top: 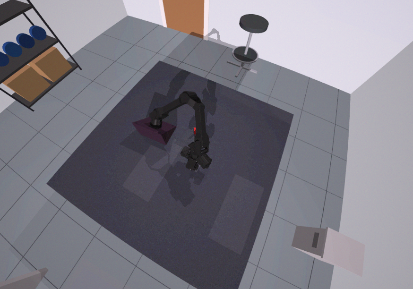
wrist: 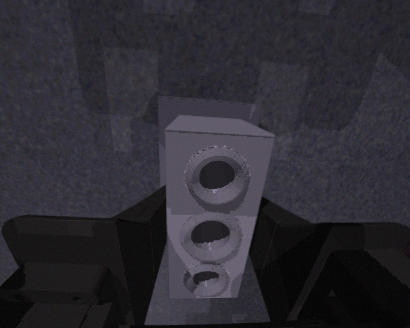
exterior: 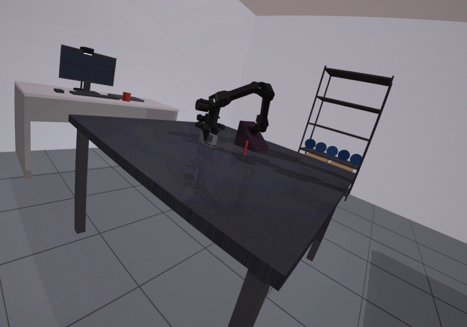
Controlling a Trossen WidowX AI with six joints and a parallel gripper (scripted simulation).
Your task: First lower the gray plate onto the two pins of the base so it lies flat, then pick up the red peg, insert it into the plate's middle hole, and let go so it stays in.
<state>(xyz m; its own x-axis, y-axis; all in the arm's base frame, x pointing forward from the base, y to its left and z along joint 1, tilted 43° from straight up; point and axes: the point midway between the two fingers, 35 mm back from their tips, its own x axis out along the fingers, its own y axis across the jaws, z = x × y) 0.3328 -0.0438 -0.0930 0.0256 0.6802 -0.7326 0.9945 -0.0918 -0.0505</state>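
Now: gripper tip 2 cm above the flat base. Round my gripper tip: red peg 9 cm behind, 19 cm to the left, 2 cm above; gray plate 3 cm above.
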